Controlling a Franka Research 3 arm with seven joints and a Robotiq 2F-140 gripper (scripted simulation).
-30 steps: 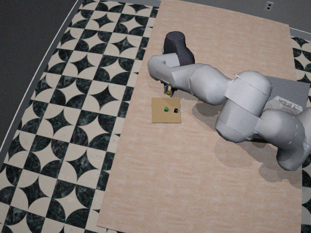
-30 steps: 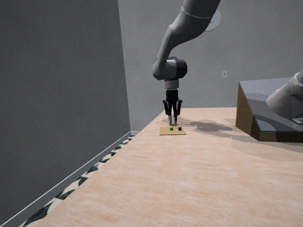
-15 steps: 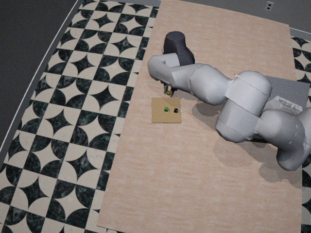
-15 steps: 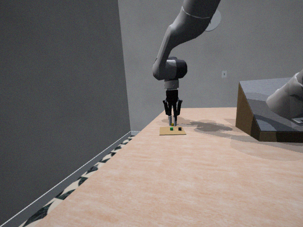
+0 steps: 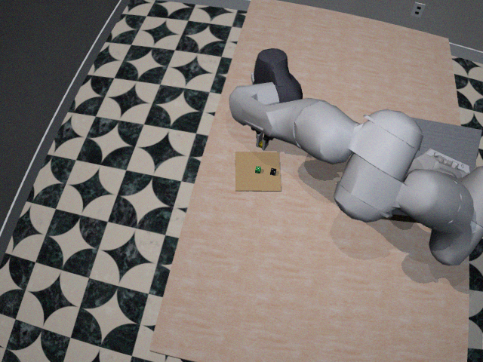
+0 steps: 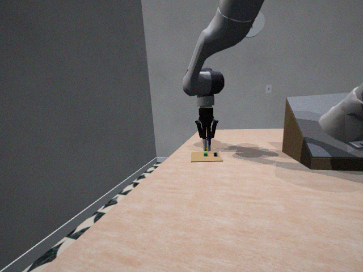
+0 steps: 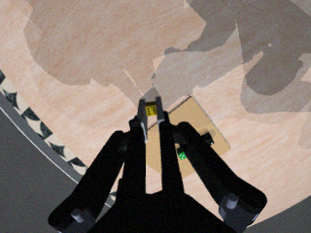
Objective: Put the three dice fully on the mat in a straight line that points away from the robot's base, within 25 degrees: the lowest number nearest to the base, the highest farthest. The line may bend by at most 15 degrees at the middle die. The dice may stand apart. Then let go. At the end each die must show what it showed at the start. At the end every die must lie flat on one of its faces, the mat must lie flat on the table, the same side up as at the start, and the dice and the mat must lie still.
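Right now the green die is 10 cm to the left of my hand and 2 cm below it. Also, from my hand: yellow die: 3 cm below; tan mat: 10 cm to the left, 3 cm below; black die: 10 cm to the left, 5 cm behind, 2 cm below.
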